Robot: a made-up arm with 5 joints.
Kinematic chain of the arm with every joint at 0, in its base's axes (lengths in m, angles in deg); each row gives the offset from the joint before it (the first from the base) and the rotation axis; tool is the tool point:
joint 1: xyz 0 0 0.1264 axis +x
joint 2: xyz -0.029 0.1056 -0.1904 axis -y
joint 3: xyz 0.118 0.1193 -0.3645 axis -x
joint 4: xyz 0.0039 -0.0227 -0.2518 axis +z
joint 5: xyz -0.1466 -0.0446 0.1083 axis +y
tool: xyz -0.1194 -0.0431 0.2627
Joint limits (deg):
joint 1: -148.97..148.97
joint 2: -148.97..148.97
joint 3: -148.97..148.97
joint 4: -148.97..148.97
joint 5: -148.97..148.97
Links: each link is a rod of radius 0.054 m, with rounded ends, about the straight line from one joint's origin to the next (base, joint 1, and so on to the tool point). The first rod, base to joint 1, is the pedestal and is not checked.
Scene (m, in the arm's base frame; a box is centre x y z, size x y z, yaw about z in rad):
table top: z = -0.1
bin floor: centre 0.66 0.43 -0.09 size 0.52 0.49 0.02 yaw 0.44
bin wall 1: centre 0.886 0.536 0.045 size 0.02 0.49 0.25 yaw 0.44
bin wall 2: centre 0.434 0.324 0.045 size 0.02 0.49 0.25 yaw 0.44
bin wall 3: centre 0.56 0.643 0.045 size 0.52 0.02 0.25 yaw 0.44
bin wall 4: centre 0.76 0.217 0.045 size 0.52 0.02 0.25 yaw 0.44
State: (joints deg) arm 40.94 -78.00 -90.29 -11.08 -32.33
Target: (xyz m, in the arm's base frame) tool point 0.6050 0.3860 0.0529
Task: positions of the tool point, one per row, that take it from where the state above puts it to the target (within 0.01 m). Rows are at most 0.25 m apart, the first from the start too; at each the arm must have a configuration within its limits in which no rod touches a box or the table.
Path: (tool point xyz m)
1: -0.5140 0.2301 0.1734
2: -0.5118 0.3306 0.1032
3: -0.4671 0.4489 0.0642
4: -0.3812 0.5655 0.0645
5: -0.2601 0.6596 0.1040
6: -0.1322 0.7405 0.1385
7: 0.0237 0.7791 0.1880
8: 0.1932 0.7640 0.2460
9: 0.3585 0.6905 0.3035
10: 0.5015 0.5612 0.3510
11: 0.6050 0.3860 0.3796
12: 0.6091 0.4147 0.2686
13: 0.6092 0.4142 0.1570
14: 0.6050 0.3860 0.0529

